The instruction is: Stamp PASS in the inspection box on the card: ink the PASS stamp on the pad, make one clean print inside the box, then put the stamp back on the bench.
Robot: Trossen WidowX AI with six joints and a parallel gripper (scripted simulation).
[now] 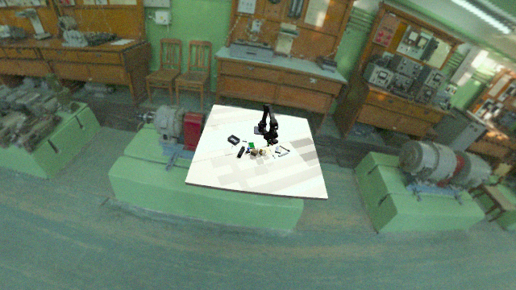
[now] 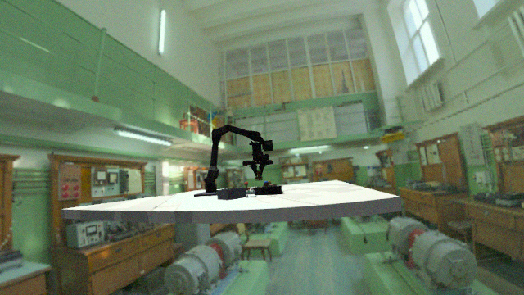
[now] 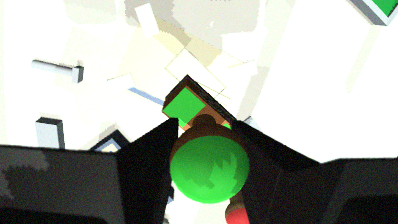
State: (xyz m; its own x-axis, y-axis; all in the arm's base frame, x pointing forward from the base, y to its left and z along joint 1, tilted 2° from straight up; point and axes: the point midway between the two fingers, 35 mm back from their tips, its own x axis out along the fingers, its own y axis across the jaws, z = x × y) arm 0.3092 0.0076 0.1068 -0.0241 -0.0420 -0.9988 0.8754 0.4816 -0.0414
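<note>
Right now my gripper tip is 1 cm short of the cream card, 1 cm to the right of it and 10 cm above it. Also, from my gripper tip: green stamp (right at my gripper tip); red stamp (9 cm behind, 7 cm to the left, 7 cm below); tan block (6 cm ahead, 15 cm to the right, 7 cm below).
</note>
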